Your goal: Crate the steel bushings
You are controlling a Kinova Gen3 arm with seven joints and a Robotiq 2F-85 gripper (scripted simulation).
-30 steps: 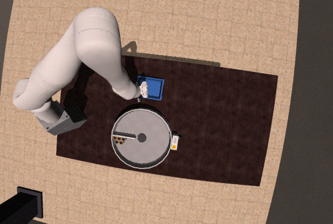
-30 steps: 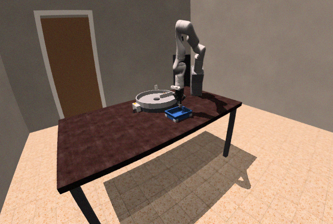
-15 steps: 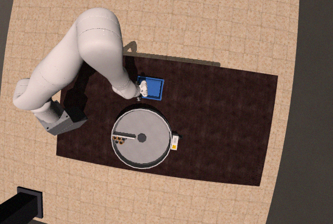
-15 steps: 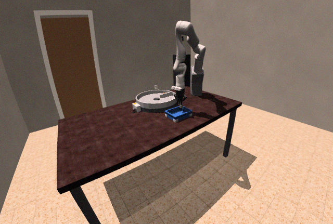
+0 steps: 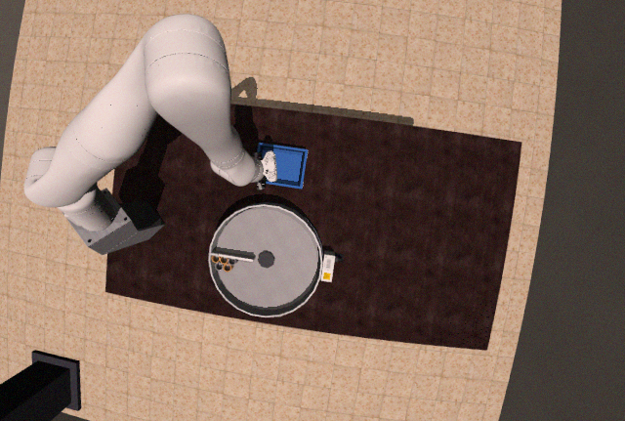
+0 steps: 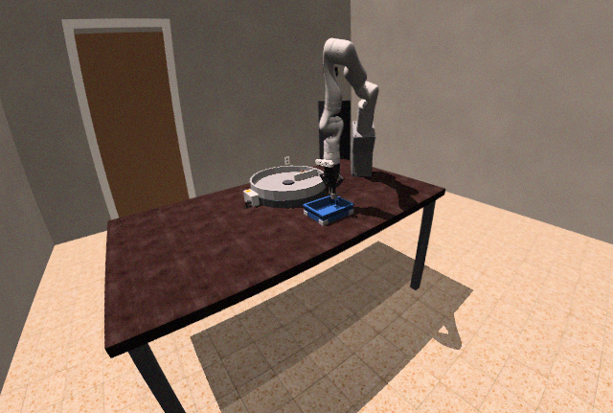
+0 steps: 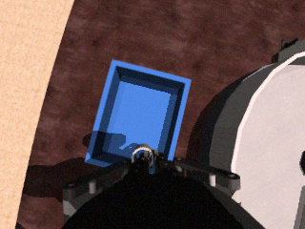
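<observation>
The blue crate is 7 cm below my hand, 5 cm ahead of it and 3 cm to the left of it. Round my hand: round grey turning table 33 cm to the right, 4 cm below, 3 cm ahead.
</observation>
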